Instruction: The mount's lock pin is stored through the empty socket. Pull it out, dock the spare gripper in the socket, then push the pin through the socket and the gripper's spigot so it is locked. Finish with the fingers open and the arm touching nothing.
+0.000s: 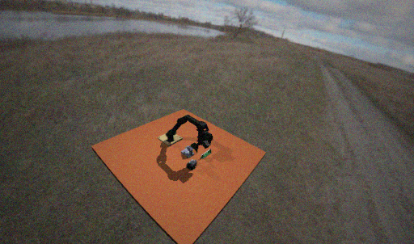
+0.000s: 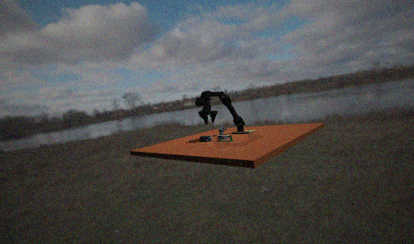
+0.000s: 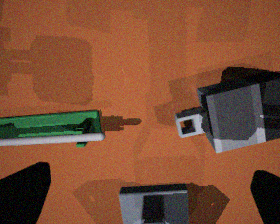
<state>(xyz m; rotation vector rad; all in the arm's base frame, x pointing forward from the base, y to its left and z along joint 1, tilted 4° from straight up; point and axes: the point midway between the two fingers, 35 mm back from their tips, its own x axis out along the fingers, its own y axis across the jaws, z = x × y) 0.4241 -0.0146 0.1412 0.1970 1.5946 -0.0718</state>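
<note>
The spare gripper is 13 cm below my gripper tip, 8 cm to the right of it and 1 cm behind it. Also, from my gripper tip: green cradle: 13 cm to the left, 13 cm below, 2 cm behind; then mount: 14 cm behind, 10 cm below, 1 cm to the left.
</note>
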